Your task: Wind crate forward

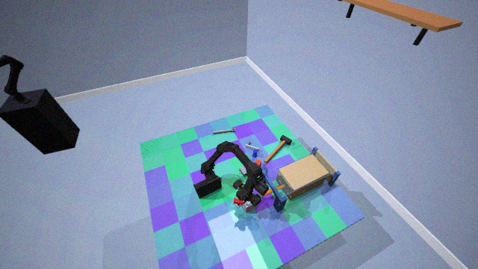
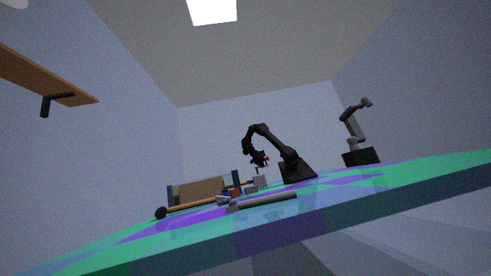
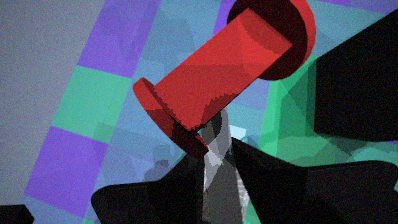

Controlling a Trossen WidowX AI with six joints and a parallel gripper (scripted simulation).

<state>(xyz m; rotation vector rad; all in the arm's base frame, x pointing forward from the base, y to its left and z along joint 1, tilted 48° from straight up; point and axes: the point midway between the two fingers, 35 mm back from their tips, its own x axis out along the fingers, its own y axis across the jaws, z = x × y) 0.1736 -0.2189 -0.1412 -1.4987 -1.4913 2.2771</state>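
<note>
Right now my gripper tip is 20 mm below the red-knobbed crank handle. The rest, counted from my gripper tip: blue steel frame (220 mm ahead, 40 mm to the left, 40 mm below); dark red knob (50 mm above, 30 mm behind, 20 mm to the right); grey hand winch (110 mm below, 40 mm ahead, 20 mm to the left).
</note>
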